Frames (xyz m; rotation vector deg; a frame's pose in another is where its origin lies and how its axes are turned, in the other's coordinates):
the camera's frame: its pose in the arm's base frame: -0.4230 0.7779 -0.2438 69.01 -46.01 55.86
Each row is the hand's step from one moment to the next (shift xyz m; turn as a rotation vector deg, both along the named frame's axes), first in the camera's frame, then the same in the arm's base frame.
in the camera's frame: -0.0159 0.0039 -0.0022 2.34 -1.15 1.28
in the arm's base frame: -0.0097 -0.0004 -0.0133 1.96 -0.93 1.93
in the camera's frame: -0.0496 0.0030 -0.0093 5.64 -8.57 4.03
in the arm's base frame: -0.0219 0.0005 -0.0456 10.08 -3.59 2.64
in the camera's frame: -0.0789 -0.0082 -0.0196 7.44 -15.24 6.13
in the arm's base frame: -0.0228 0.0046 -0.0783 16.93 -5.84 2.16
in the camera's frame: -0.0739 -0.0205 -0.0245 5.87 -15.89 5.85
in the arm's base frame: -0.0095 0.0094 -0.0794 16.92 -5.89 0.44
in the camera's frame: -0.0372 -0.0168 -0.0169 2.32 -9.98 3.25
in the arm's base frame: 0.0012 0.0087 -0.0433 10.10 -3.52 -1.05
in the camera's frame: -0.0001 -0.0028 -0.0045 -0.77 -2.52 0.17
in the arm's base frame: 0.0025 0.0042 -0.0020 2.03 -0.49 -1.62
